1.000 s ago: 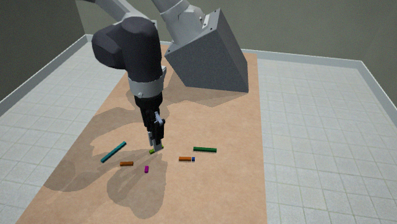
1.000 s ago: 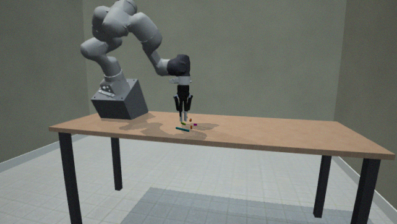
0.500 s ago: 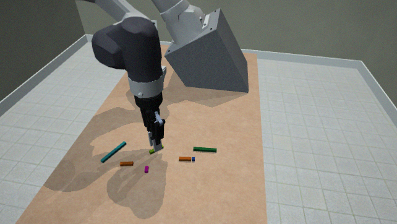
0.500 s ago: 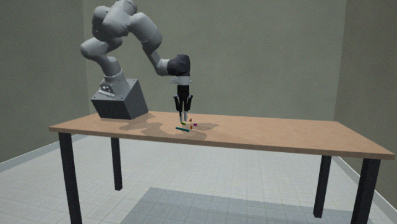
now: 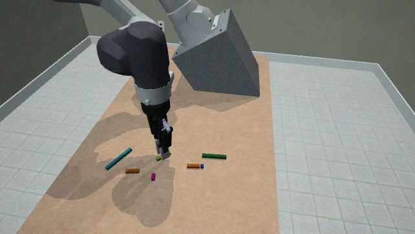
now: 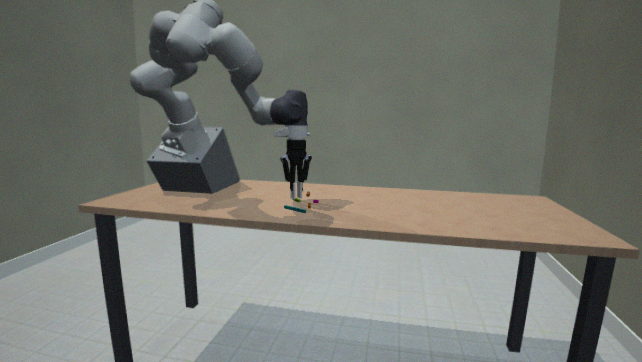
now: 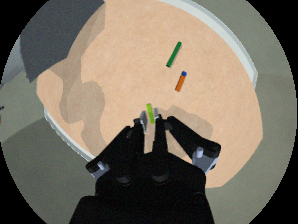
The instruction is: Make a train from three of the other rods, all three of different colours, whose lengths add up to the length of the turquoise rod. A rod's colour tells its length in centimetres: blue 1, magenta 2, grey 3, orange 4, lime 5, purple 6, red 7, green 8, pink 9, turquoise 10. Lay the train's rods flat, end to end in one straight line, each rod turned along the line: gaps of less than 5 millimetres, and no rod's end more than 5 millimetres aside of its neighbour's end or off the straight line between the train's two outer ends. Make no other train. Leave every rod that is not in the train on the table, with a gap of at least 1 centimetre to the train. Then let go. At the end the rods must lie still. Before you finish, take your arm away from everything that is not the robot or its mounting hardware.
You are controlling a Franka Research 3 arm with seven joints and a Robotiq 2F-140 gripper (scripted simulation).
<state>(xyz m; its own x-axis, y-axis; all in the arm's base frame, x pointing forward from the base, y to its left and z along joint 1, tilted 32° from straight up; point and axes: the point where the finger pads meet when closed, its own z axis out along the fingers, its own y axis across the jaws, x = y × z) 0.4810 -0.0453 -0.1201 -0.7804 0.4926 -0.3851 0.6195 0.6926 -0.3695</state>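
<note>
My gripper is now 40 mm above the lime rod. From my hand the other things lie so: blue rod: 130 mm to the left, 40 mm below; then magenta rod: 80 mm ahead, 40 mm below; then turquoise rod: 130 mm to the right, 50 mm ahead, 40 mm below.
</note>
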